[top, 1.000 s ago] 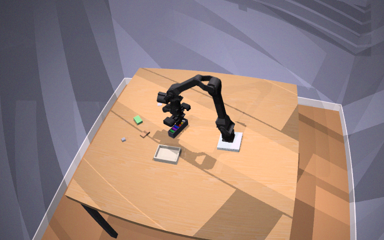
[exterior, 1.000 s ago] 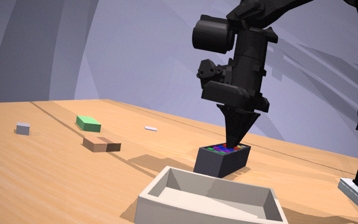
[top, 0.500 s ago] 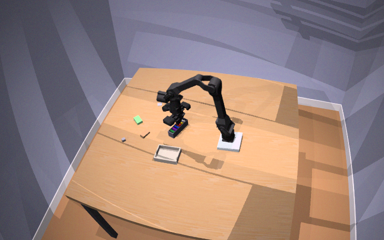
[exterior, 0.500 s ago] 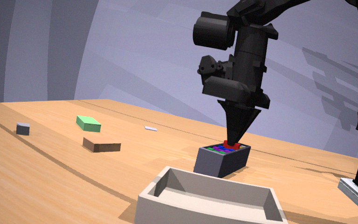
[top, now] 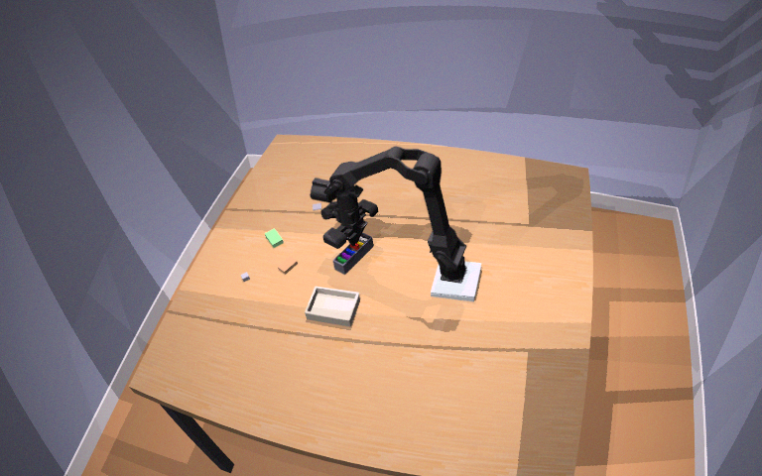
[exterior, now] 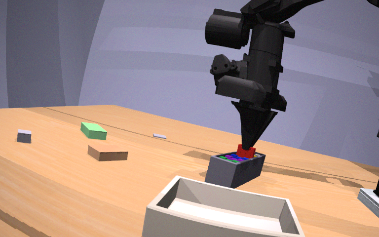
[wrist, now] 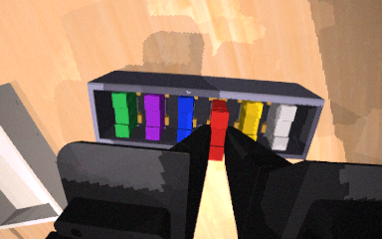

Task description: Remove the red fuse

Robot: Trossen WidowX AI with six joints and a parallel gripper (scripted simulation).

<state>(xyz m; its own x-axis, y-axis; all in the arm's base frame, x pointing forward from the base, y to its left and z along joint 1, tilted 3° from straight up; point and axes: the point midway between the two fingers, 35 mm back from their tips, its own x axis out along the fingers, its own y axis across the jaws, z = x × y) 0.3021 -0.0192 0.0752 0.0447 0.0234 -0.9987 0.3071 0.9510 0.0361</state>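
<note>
The tray lies 21 cm to the left of my gripper tip, 5 cm below it and 1 cm behind it. Also, from my gripper tip: red fuse (1 cm below); then thin grey piece (21 cm ahead, 18 cm to the right, 5 cm below); then brown block (19 cm ahead, 10 cm to the left, 4 cm below).
</note>
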